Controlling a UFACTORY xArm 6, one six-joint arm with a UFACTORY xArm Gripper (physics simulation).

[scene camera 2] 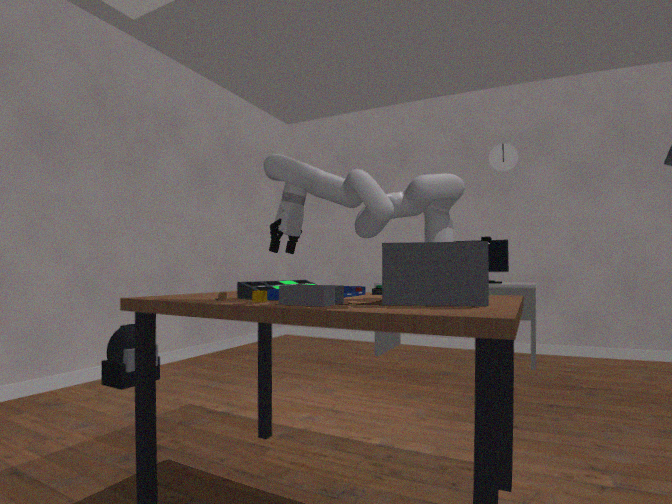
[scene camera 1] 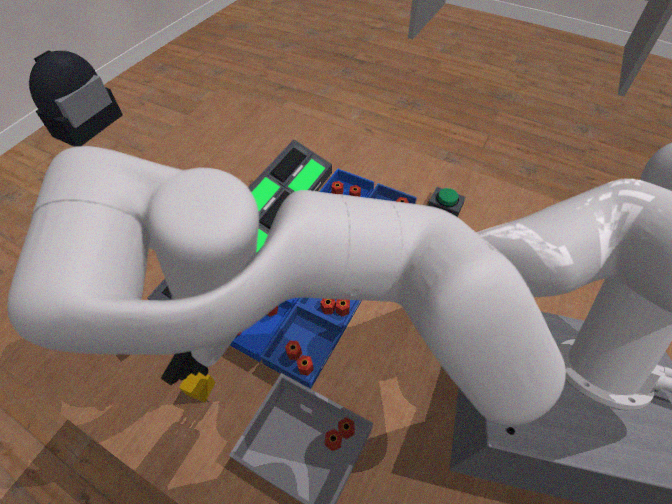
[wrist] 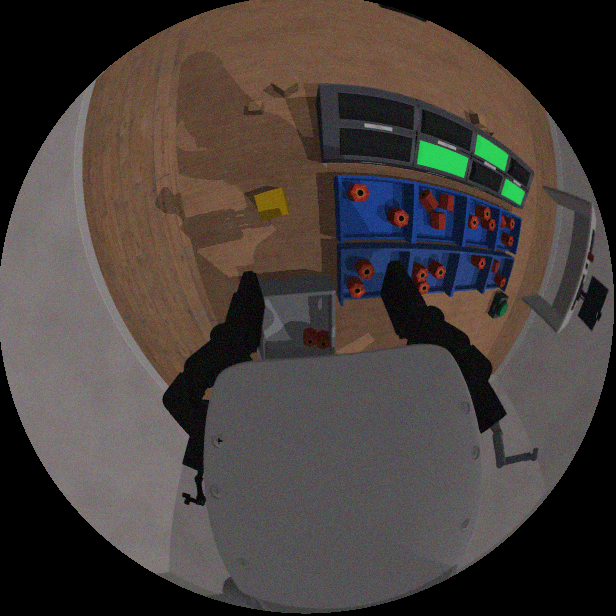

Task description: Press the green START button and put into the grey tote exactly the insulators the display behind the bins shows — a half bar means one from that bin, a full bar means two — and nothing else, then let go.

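Note:
My gripper (wrist: pixel 321 276) is open and empty, high above the table; it also shows in scene camera 2 (scene camera 2: pixel 283 241). Below it stands the grey tote (scene camera 1: pixel 301 440), which holds two red insulators (scene camera 1: pixel 339 432) and shows in the wrist view (wrist: pixel 295 320). Beside the tote lie blue bins (wrist: pixel 425 241) with red insulators in each, partly hidden by my arm in scene camera 1 (scene camera 1: pixel 303 336). Behind the bins the display (wrist: pixel 425 143) has three segments lit green and the others dark. The green START button (scene camera 1: pixel 447 196) sits at the bins' far end.
A yellow block (scene camera 1: pixel 198 385) lies on the table left of the bins, near the tote. My grey base pedestal (scene camera 2: pixel 434 273) stands at the table's right end. A black device (scene camera 1: pixel 73 97) is mounted beyond the table edge.

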